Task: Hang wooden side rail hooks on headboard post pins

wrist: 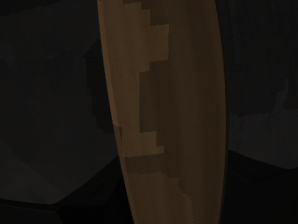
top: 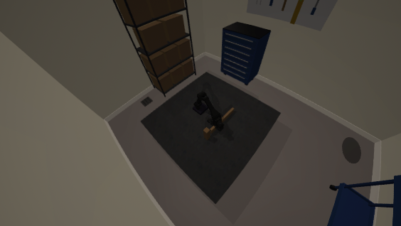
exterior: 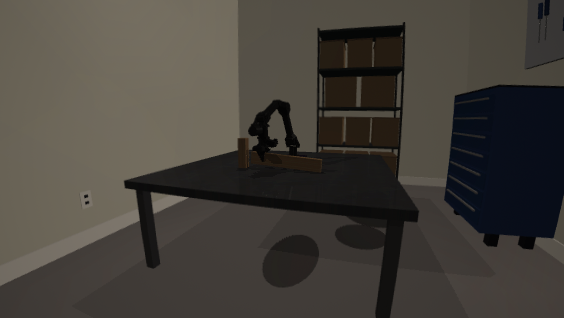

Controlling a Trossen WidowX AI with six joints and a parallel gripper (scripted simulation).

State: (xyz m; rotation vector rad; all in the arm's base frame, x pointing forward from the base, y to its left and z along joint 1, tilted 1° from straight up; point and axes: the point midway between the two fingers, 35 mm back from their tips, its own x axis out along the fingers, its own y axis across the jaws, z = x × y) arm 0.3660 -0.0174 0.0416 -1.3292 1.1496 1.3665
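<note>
Right now the headboard post is 13 cm to the right of my gripper tip, 4 cm above it and 2 cm ahead of it.
</note>
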